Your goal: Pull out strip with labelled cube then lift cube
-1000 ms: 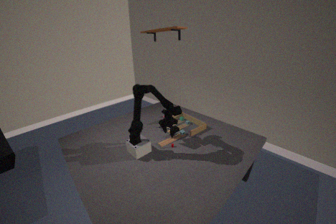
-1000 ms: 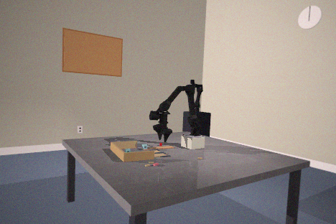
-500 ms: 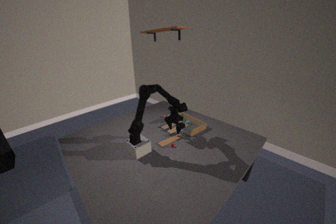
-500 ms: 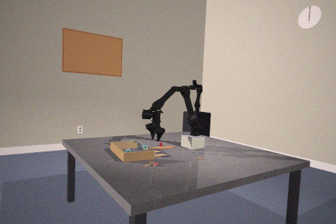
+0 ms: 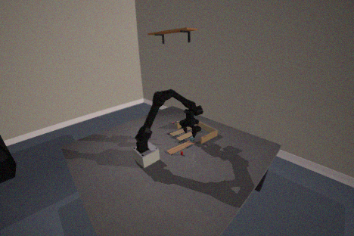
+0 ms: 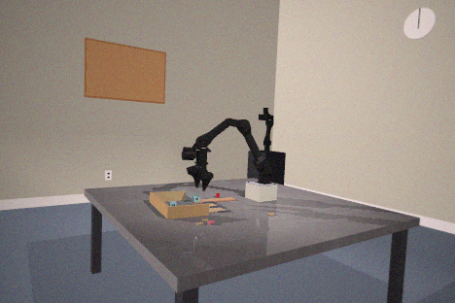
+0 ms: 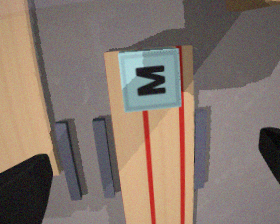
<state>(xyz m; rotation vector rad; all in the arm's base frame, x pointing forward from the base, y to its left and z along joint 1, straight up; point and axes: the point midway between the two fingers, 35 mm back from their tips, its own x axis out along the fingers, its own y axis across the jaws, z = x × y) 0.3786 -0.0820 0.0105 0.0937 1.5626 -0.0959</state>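
Now: the tan strip 90 mm behind my gripper tip, 10 mm to the left of it and 70 mm below it. Also, from my gripper tip: small red peg 150 mm behind, 60 mm to the right, 60 mm below.
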